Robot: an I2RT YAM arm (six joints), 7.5 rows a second.
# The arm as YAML. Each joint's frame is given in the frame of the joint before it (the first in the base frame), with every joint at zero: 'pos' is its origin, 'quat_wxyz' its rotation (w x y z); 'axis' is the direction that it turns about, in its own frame. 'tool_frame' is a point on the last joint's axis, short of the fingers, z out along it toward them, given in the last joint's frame.
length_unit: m
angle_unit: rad
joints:
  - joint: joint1
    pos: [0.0, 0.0, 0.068]
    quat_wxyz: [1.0, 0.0, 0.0, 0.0]
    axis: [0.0, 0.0, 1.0]
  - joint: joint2
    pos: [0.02, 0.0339, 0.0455]
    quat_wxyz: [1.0, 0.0, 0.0, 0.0]
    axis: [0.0, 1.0, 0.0]
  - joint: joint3
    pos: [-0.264, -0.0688, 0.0]
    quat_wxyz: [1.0, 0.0, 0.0, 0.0]
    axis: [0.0, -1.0, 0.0]
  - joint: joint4
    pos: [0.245, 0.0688, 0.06]
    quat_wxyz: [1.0, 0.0, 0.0, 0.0]
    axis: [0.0, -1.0, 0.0]
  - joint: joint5
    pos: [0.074, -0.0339, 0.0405]
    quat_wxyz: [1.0, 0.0, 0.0, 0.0]
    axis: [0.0, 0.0, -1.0]
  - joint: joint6
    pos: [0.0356, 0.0, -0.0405]
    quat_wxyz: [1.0, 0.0, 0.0, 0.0]
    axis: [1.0, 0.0, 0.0]
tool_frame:
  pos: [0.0, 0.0, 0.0]
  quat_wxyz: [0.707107, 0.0, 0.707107, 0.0]
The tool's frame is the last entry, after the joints.
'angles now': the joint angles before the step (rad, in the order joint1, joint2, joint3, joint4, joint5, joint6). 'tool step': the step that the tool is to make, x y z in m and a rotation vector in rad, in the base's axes. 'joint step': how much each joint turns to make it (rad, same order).
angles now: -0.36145, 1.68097, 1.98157, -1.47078, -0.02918, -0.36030
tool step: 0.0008, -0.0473, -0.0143, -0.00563, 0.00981, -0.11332
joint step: -0.13424, 0.05447, -0.00025, 0.04748, 0.00039, -0.02285
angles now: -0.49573, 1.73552, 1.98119, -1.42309, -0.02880, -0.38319
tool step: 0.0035, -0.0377, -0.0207, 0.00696, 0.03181, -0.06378
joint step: -0.08992, 0.06922, -0.00041, 0.03796, 0.00004, -0.02814
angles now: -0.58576, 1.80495, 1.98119, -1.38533, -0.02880, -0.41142
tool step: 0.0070, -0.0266, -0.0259, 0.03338, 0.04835, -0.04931
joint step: -0.04921, 0.07784, -0.00005, 0.01914, 0.00038, -0.00001
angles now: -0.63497, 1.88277, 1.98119, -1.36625, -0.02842, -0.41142
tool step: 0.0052, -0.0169, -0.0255, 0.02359, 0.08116, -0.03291
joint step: -0.02438, 0.06999, -0.00045, -0.00854, 0.03129, 0.00041
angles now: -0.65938, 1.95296, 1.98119, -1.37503, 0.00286, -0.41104
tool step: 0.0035, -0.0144, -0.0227, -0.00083, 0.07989, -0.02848
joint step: -0.01865, 0.06103, -0.00011, -0.00105, 0.05113, 0.00003
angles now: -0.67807, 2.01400, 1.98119, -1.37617, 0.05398, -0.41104
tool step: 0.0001, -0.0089, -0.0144, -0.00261, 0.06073, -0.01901
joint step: -0.01343, 0.03761, -0.00030, -0.00748, 0.04081, -0.00008
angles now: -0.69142, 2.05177, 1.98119, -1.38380, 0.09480, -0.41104
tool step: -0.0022, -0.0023, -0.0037, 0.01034, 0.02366, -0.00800
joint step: -0.00724, 0.00909, -0.00024, -0.01546, 0.00725, 0.00001
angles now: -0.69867, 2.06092, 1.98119, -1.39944, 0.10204, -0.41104
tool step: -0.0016, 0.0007, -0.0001, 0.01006, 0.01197, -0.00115
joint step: -0.00123, 0.00019, 0.00046, -0.01590, 0.00000, -0.00008
